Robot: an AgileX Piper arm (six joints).
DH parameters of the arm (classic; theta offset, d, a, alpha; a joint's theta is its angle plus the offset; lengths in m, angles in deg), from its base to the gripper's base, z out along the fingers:
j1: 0 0.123 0 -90
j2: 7.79 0 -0.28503 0
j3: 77.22 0 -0.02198 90
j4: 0 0.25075 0 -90
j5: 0 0 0 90
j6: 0 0.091 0 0
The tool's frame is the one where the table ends.
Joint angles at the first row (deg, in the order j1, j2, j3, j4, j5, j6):
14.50 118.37 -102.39 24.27 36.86 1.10
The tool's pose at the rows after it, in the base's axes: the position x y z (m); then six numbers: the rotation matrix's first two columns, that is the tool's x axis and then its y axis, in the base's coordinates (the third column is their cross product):
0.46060, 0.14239, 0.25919, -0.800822, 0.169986, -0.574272, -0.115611, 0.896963, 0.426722
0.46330, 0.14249, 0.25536, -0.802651, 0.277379, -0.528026, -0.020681, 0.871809, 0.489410
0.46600, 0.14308, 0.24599, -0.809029, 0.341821, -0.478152, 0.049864, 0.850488, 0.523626
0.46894, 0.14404, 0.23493, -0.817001, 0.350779, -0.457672, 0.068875, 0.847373, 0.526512
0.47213, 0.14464, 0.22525, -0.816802, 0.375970, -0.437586, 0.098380, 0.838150, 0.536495
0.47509, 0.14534, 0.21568, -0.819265, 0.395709, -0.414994, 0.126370, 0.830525, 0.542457
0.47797, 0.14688, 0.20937, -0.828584, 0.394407, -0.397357, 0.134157, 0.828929, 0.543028
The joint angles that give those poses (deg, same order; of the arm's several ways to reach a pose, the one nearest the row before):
14.49 118.93 -102.39 24.27 37.12 2.36
14.49 119.51 -102.39 24.27 36.01 8.89
14.50 120.64 -102.39 24.27 35.80 13.25
14.50 121.98 -102.39 24.66 35.56 13.63
14.49 123.20 -102.39 24.92 34.77 14.96
14.50 124.50 -102.65 25.00 34.51 16.26
14.50 125.79 -103.68 25.37 35.36 16.32

